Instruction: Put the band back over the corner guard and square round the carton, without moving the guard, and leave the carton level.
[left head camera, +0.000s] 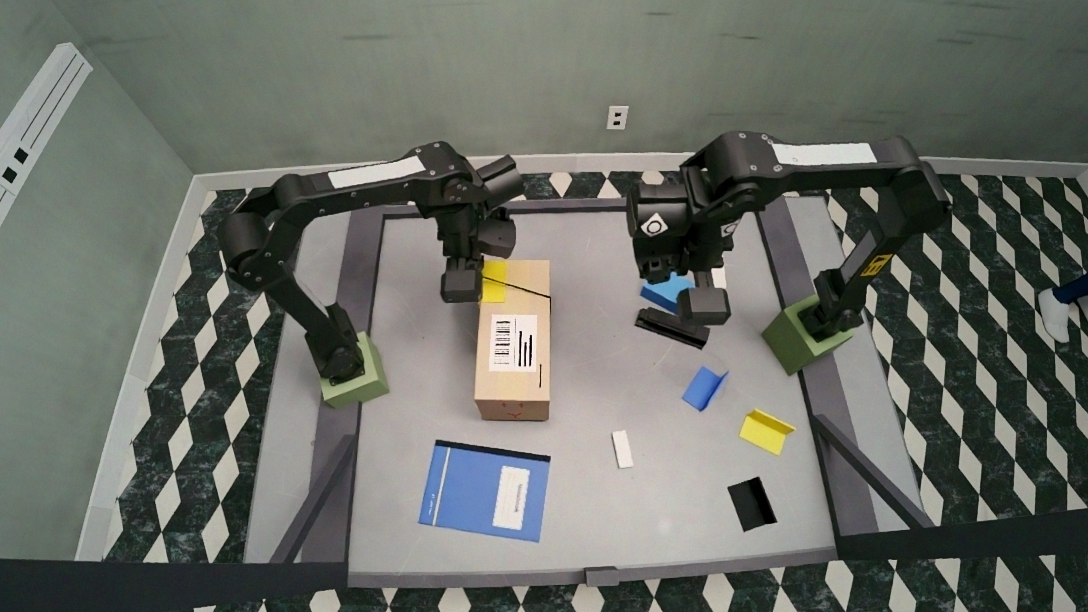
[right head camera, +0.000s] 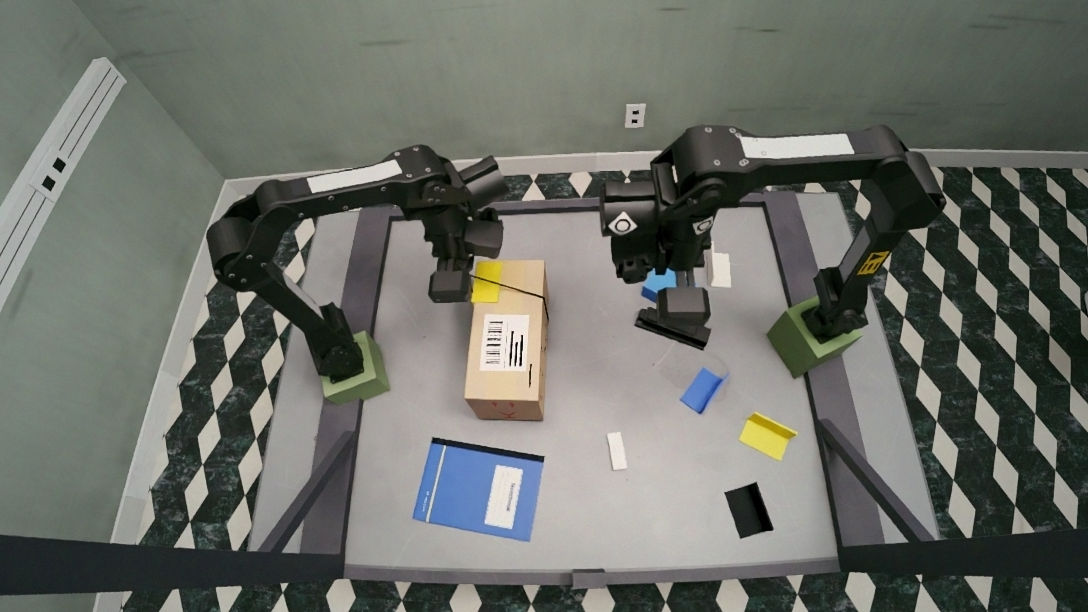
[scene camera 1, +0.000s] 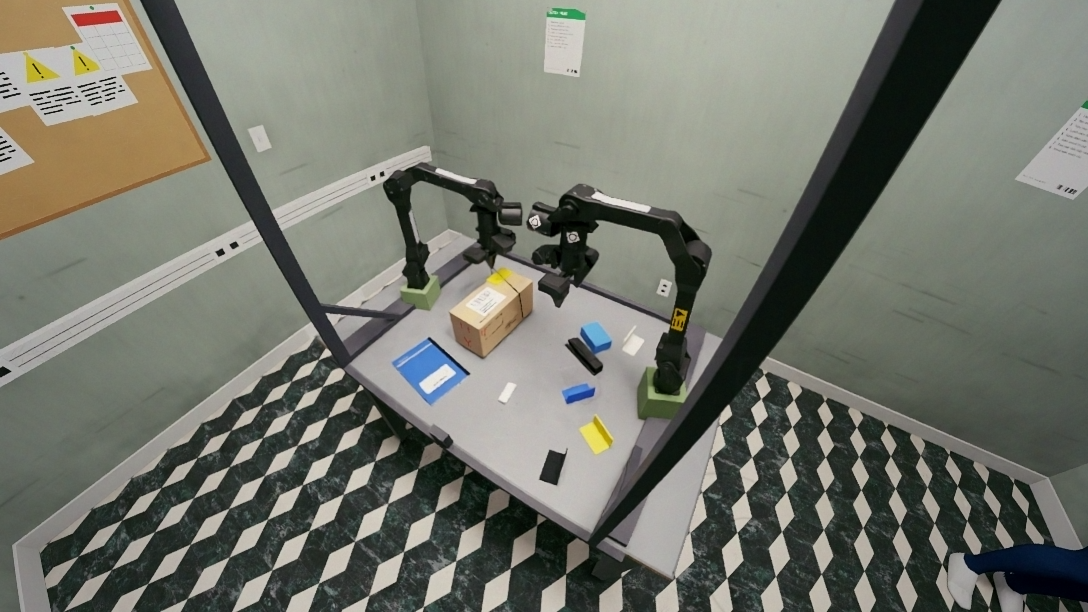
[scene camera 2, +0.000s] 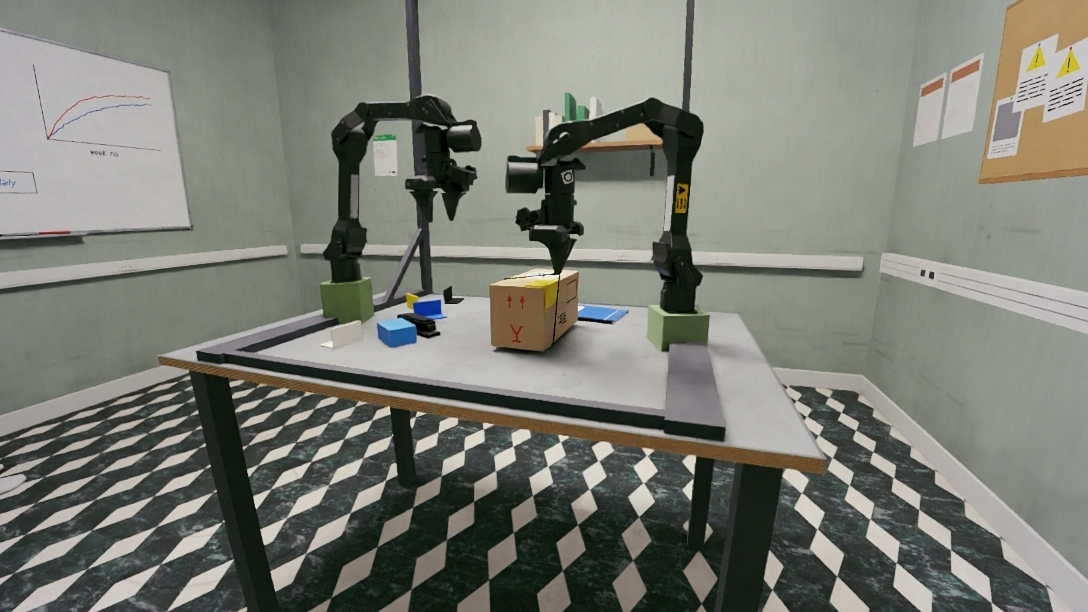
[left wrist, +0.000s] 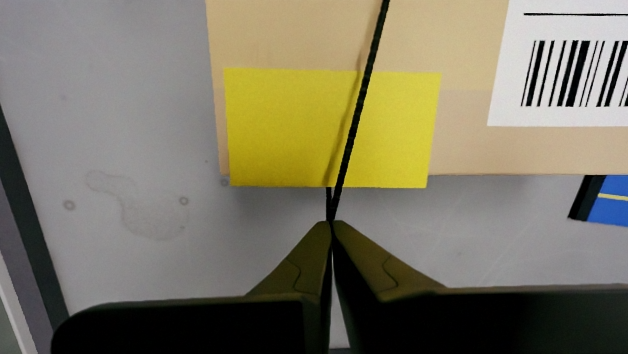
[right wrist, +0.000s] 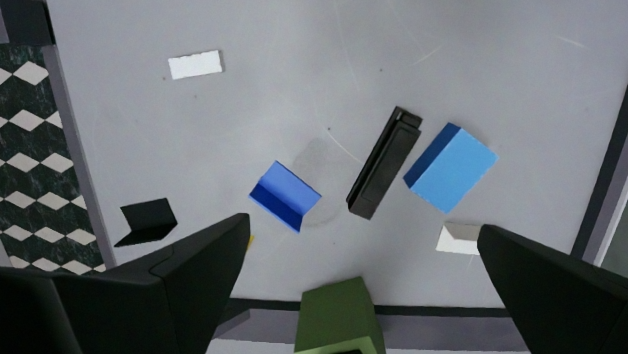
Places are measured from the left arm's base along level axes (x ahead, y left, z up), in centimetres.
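Pixels of known places: left gripper, fingertip midpoint: (right head camera: 465, 275) (scene camera 1: 491, 267) (scene camera 2: 557, 274) (left wrist: 330, 232); right gripper, fingertip midpoint: (left head camera: 680, 289) (right head camera: 668, 288) (scene camera 1: 567, 296) (scene camera 2: 441, 221) (right wrist: 364, 229); left arm's base at its link origin: (left head camera: 344, 364) (right head camera: 345, 363) (scene camera 1: 418, 283) (scene camera 2: 677, 310); right arm's base at its link origin: (left head camera: 819, 321) (right head camera: 824, 322) (scene camera 1: 666, 383) (scene camera 2: 346, 280).
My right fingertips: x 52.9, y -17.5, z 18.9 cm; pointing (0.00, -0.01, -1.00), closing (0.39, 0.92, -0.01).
Note:
Ahead of a thing's pixels: the offset from my right fingertips to its top centre.
The brown carton {dx -22.9, dy +9.8, dz -12.4 cm} (left head camera: 513, 388) (right head camera: 502, 388) (scene camera 1: 473, 331) (scene camera 2: 508, 315) (left wrist: 280, 35) looks flat on the table. The yellow corner guard {dx -23.3, dy +19.0, dz -12.1 cm} (left head camera: 494, 294) (right head camera: 485, 293) (scene camera 2: 550, 294) (left wrist: 280, 130) sits on its top edge by the left arm. My left gripper (scene camera 2: 558, 270) (left wrist: 330, 232) is shut on the thin black band (left head camera: 524, 288) (right head camera: 518, 289) (left wrist: 366, 75), just outside the guard's edge. One strand crosses above the guard and slants over the carton top, casting a shadow; another runs down behind the guard's edge. My right gripper (scene camera 2: 439, 218) (right wrist: 364, 229) is open and empty, high above the table.
Right of the carton in the left head camera are a black stapler-like object {dx +6.8, dy +2.9, dz -22.5 cm} (left head camera: 671, 328), a light-blue block {dx +9.8, dy +10.2, dz -22.5 cm} (left head camera: 663, 290), and blue {dx +6.3, dy -10.2, dz -22.0 cm} (left head camera: 701, 388), yellow {dx +12.2, dy -22.8, dz -22.0 cm} (left head camera: 764, 432) and black {dx +2.9, dy -32.2, dz -22.0 cm} (left head camera: 749, 503) angle pieces. A small white block {dx -12.8, dy -14.2, dz -25.3 cm} (left head camera: 622, 449) and a blue notebook {dx -37.5, dy -11.0, dz -25.8 cm} (left head camera: 464, 494) lie nearer the front.

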